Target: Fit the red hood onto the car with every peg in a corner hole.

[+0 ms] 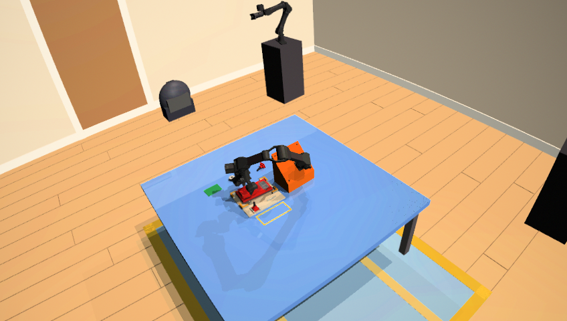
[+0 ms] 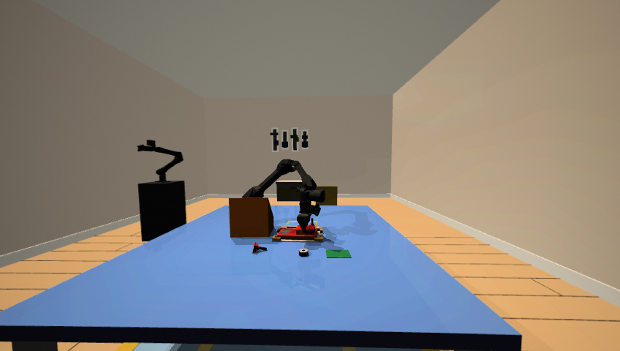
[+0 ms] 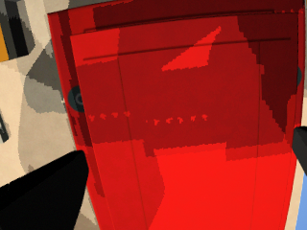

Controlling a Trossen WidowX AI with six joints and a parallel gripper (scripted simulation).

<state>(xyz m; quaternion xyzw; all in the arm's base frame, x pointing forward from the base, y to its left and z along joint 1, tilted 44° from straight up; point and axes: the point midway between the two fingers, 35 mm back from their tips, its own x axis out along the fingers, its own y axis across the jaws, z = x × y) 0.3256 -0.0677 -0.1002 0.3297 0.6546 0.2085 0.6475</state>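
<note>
Right now the red hood is right at my gripper tip. Also, from my gripper tip: dark ring 19 cm to the right, 3 cm below, 2 cm behind; then green pad 20 cm to the right, 13 cm ahead, 4 cm below.
</note>
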